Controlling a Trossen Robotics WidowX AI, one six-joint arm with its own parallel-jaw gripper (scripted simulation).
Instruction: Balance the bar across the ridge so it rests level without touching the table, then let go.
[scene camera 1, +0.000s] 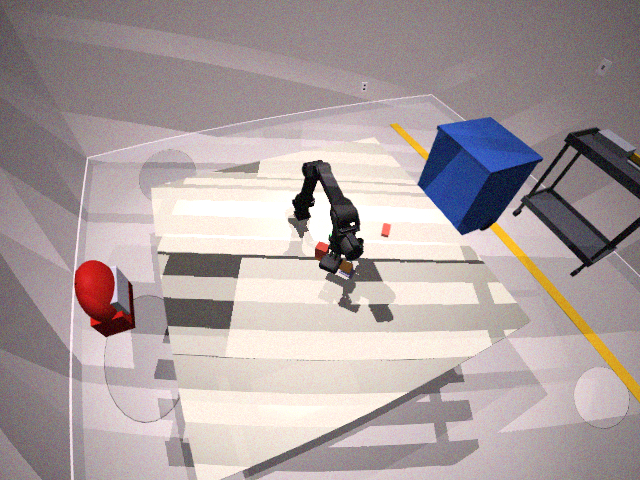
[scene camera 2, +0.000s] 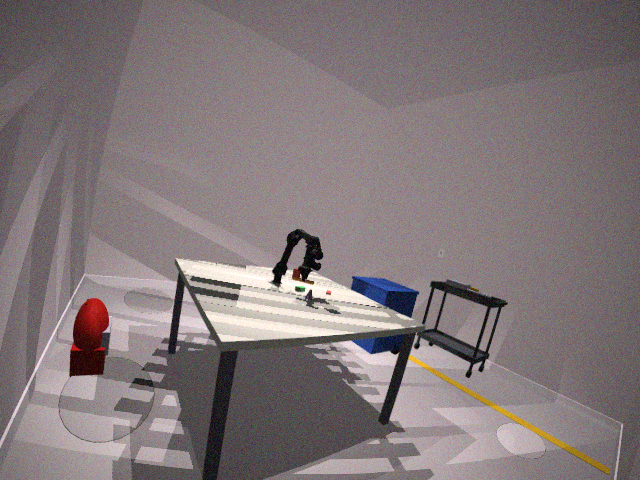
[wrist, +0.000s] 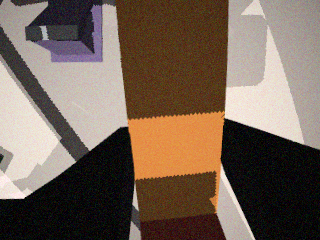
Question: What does my gripper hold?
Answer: An orange bar.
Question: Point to my gripper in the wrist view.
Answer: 174, 134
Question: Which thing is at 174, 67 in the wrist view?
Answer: An orange bar.
